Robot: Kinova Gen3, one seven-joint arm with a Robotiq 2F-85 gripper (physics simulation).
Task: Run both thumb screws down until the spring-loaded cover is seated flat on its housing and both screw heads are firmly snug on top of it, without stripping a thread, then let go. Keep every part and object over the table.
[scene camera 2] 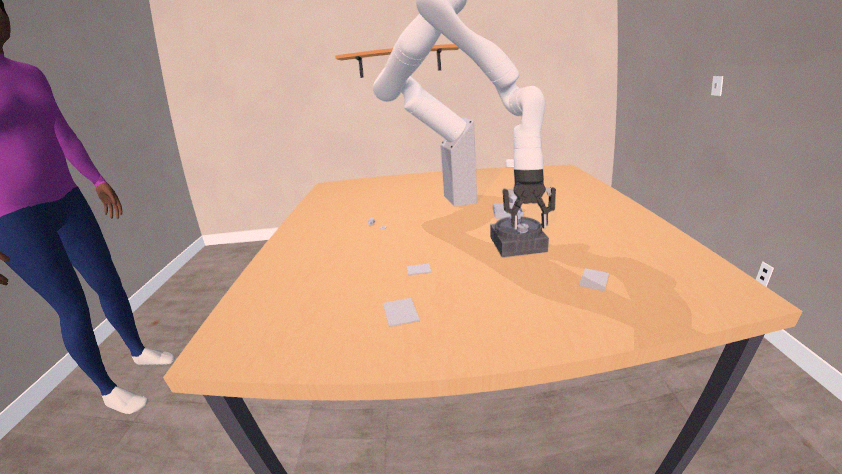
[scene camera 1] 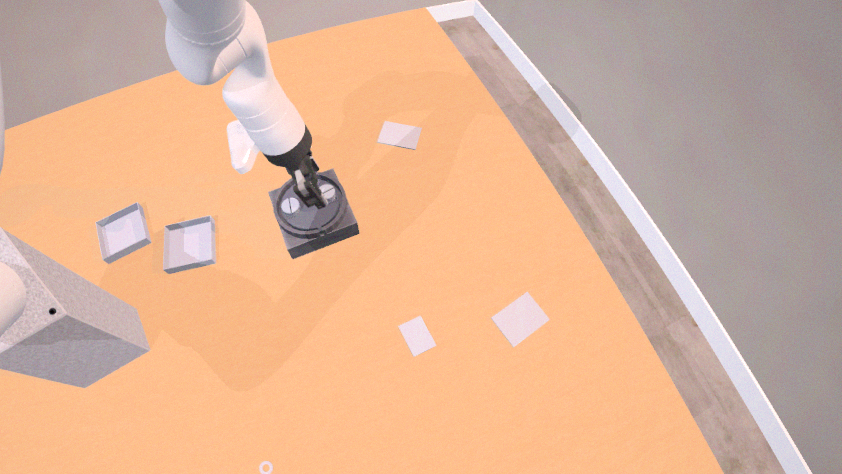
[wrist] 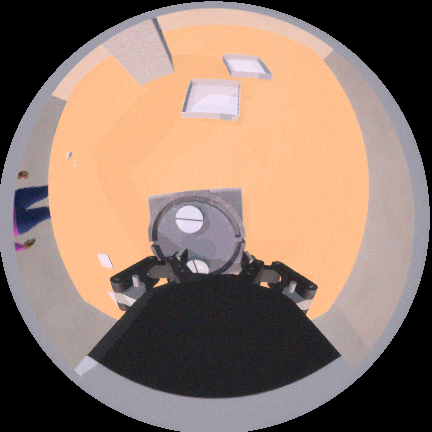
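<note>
A dark square housing stands on the table. Its round grey cover lies inside a dark ring; how flat it sits is too small to tell. One white slotted screw head is uncovered on the tray side. The other screw head is partly hidden by the gripper. My gripper points down over the cover with its fingers apart, near this second screw. The fingers stand wider than its head, which lies nearer the left finger in the wrist view.
Two shallow trays lie toward the robot base. Three flat pale plates lie around the housing. Small parts lie on the table's left side. A person stands beyond the left edge.
</note>
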